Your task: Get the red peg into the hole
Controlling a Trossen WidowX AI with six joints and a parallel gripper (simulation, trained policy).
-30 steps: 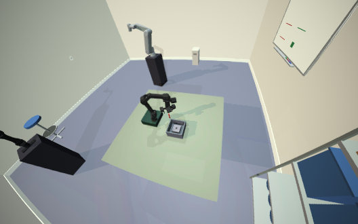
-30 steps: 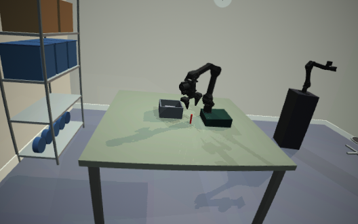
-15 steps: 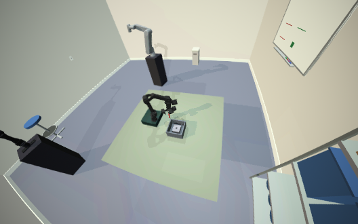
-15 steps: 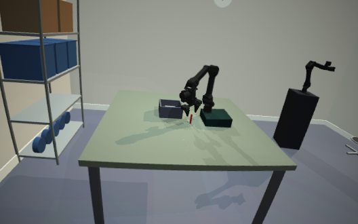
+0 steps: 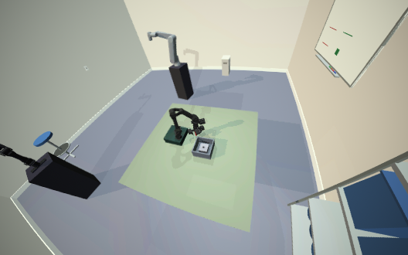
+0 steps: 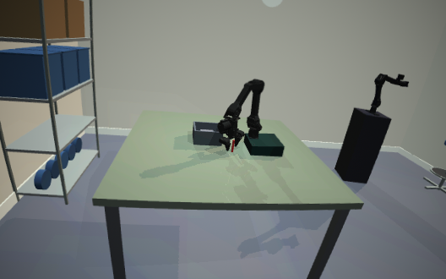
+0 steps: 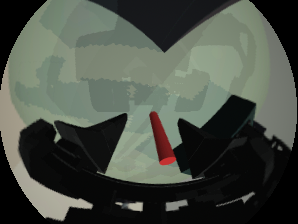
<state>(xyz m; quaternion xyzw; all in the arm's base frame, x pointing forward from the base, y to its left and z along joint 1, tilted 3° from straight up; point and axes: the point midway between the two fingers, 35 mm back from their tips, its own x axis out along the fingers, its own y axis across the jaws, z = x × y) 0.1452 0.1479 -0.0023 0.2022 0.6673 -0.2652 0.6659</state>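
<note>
The red peg lies 2 cm above my gripper tip and 1 cm behind it. Also, from my gripper tip: grey box 18 cm ahead, 14 cm to the right, 1 cm above; then light plate 18 cm ahead, 14 cm to the right, 3 cm above.
</note>
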